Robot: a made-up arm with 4 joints.
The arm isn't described. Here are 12 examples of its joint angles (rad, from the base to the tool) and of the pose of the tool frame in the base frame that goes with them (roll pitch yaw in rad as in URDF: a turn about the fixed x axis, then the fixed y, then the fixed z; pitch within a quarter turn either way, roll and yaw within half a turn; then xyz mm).
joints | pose
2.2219 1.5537 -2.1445 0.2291 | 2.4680 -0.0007 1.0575 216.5 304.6 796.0
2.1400 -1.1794 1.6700 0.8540 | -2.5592 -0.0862 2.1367 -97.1 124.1 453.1
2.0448 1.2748 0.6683 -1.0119 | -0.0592 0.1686 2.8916 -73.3 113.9 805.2
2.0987 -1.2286 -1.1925 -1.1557 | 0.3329 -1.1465 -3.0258 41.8 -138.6 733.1
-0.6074 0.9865 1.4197 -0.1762 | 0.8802 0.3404 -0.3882 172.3 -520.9 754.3
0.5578 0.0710 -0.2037 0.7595 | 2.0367 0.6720 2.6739 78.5 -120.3 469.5
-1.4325 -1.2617 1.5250 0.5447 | -2.7591 0.0686 -1.3937 -33.9 -360.7 435.1
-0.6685 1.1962 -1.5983 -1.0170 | 1.2251 0.6486 2.7375 -195.7 -324.0 744.0
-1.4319 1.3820 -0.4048 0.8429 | -2.5921 0.6755 2.8202 -313.8 -304.3 570.9
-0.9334 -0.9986 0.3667 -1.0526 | 1.6910 -0.2059 -1.3183 -99.2 -357.8 644.4
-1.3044 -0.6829 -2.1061 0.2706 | 0.5314 1.0158 0.8135 -24.6 -41.6 400.8
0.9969 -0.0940 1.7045 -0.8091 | 1.3754 0.3355 0.2565 430.1 -181.6 604.5
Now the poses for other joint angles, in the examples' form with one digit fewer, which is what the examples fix.
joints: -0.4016 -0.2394 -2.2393 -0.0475
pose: 0.747 1.141 2.367 -162 -231 415
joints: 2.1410 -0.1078 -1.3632 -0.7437
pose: 0.341 0.213 -2.131 96 -131 618
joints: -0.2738 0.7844 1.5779 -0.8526
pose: 0.707 -0.173 -0.505 208 -484 833
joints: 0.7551 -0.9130 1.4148 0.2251
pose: 2.949 0.237 0.890 257 -76 429
